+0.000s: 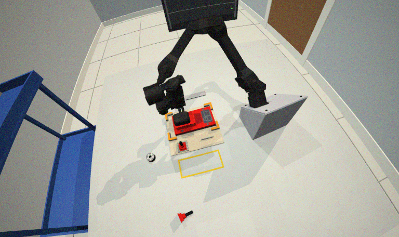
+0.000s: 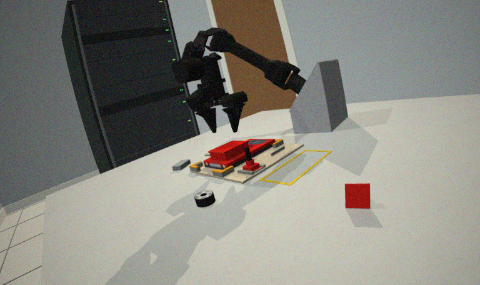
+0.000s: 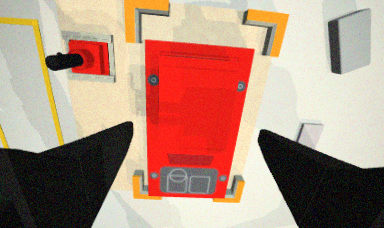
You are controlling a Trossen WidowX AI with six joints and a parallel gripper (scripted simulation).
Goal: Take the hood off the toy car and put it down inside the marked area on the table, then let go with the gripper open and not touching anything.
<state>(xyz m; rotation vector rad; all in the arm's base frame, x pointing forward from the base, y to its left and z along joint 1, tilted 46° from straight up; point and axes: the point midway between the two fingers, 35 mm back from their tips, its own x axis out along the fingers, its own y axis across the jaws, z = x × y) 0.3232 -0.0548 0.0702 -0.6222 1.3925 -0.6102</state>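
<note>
The red hood lies 5 cm below my gripper tip. Also, from my gripper tip: black wheel 19 cm ahead, 12 cm to the left, 8 cm below.
</note>
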